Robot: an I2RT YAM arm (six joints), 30 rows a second.
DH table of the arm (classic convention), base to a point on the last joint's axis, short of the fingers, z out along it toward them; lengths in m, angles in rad. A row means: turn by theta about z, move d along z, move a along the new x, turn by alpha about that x. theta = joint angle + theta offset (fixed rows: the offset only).
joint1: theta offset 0, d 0.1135, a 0.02, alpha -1.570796
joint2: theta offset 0, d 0, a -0.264, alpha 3.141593
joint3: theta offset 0.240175, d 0, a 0.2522, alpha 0
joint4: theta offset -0.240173, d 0, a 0.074, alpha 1.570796
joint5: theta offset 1.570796, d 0, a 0, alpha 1.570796
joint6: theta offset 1.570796, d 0.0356, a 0, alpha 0
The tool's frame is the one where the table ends.
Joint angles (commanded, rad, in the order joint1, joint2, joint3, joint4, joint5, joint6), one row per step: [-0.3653, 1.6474, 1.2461, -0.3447, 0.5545, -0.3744]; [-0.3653, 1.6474, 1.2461, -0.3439, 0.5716, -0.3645]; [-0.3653, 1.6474, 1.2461, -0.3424, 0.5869, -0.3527]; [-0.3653, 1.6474, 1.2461, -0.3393, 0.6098, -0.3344]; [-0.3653, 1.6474, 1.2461, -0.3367, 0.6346, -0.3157]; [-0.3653, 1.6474, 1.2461, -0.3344, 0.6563, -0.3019]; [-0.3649, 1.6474, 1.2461, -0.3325, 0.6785, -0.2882]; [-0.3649, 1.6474, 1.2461, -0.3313, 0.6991, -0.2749]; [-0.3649, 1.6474, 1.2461, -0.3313, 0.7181, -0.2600]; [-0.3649, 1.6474, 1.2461, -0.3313, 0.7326, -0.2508]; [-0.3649, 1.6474, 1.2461, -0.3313, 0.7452, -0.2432]
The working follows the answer.
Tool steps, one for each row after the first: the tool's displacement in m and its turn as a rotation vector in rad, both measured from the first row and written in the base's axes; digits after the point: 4 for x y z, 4 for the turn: [-0.0004, -0.0004, 0.0003, -0.0073, -0.0037, -0.0182]; [-0.0006, -0.0008, 0.0006, -0.0130, -0.0100, -0.0362]; [-0.0010, -0.0014, 0.0011, -0.0218, -0.0210, -0.0633]; [-0.0014, -0.0020, 0.0017, -0.0317, -0.0317, -0.0919]; [-0.0018, -0.0025, 0.0022, -0.0415, -0.0394, -0.1153]; [-0.0022, -0.0029, 0.0026, -0.0517, -0.0467, -0.1386]; [-0.0026, -0.0033, 0.0031, -0.0609, -0.0536, -0.1607]; [-0.0031, -0.0037, 0.0033, -0.0683, -0.0610, -0.1824]; [-0.0035, -0.0039, 0.0036, -0.0749, -0.0652, -0.1978]; [-0.0038, -0.0042, 0.0038, -0.0808, -0.0685, -0.2108]
Tool pose at each row, in the base's axes (x y z in m, rotation vector in rad; rounded; the steps above come from the unrounded poses): [0.3349, -0.1482, 0.2655, 0.2850, 2.3775, -1.0062]; [0.3345, -0.1486, 0.2658, 0.3061, 2.3714, -1.0216]; [0.3343, -0.1490, 0.2661, 0.3286, 2.3637, -1.0340]; [0.3339, -0.1495, 0.2666, 0.3631, 2.3503, -1.0523]; [0.3335, -0.1501, 0.2672, 0.3987, 2.3361, -1.0723]; [0.3331, -0.1506, 0.2677, 0.4268, 2.3240, -1.0910]; [0.3327, -0.1510, 0.2681, 0.4543, 2.3117, -1.1100]; [0.3322, -0.1514, 0.2685, 0.4806, 2.2999, -1.1274]; [0.3318, -0.1518, 0.2688, 0.5072, 2.2885, -1.1423]; [0.3314, -0.1521, 0.2691, 0.5251, 2.2804, -1.1546]; [0.3310, -0.1523, 0.2693, 0.5401, 2.2734, -1.1655]

